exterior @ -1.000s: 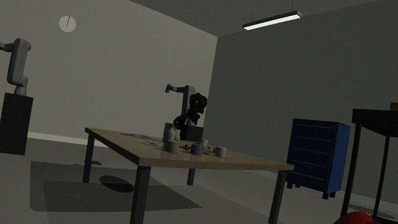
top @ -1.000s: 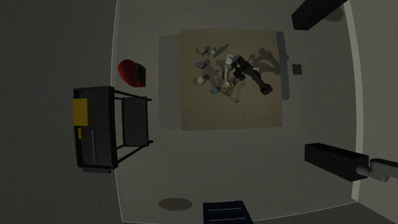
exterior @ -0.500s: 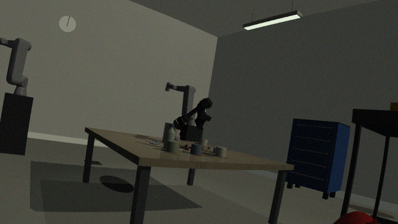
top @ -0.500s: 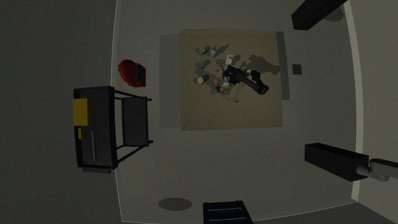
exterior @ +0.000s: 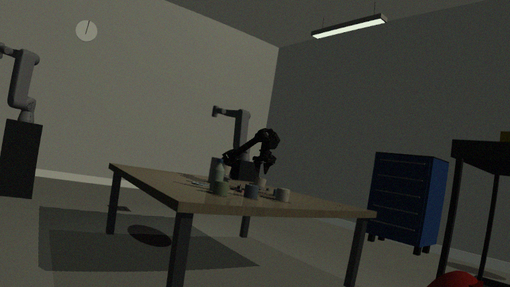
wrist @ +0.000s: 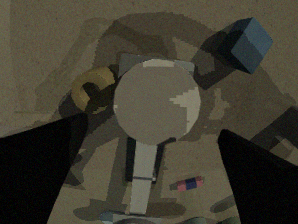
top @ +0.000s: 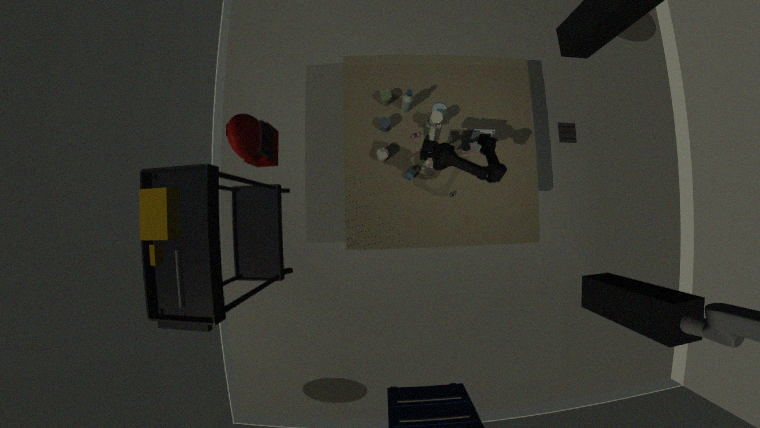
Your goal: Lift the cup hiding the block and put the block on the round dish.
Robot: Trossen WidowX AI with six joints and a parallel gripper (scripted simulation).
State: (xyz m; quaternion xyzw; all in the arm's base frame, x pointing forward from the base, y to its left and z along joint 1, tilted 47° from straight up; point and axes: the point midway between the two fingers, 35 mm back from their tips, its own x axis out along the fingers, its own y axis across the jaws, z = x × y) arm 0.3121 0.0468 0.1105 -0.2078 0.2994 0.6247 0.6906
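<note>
Now: the nut 14 cm behind my gripper tip, 20 cm to the left of it and 11 cm below it. Round my gripper tip: balance (2 cm behind, 14 cm to the right, 8 cm below); then blue cup (25 cm ahead, 26 cm to the right, 8 cm below); then blue cube (12 cm ahead, 6 cm to the left, 10 cm below).
</note>
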